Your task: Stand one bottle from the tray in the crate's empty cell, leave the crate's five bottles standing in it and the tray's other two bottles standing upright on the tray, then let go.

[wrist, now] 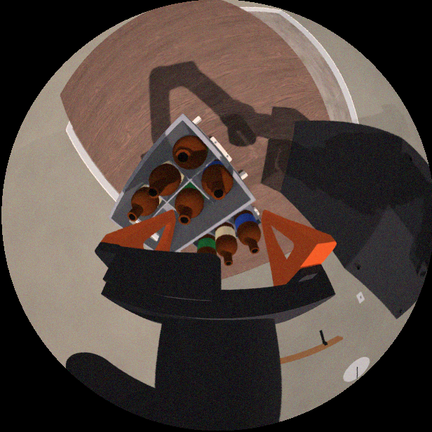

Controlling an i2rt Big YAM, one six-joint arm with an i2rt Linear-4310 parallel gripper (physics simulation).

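Observation:
The grey crate (240,198) stands at the middle of the view, with five brown bottles (190,152) (217,181) (165,180) (189,204) (144,204) upright in its cells. Its empty cell is at the lower corner, partly hidden by the left finger. Beside the crate's lower right wall stand three brown bottles, one with a blue label (247,227), one with a cream label (226,241) and one with a green label (206,244), whose lower part in the view is hidden by the gripper body. Very little of the tray shows. My gripper (218,214) is open and empty, above the crate and tray bottles.
The wooden table top (115,105) extends beyond the crate and carries the arm's shadow. A large black part of the arm (360,170) fills the right side. Pale floor surrounds the table, with a white disc (356,369) at the lower right.

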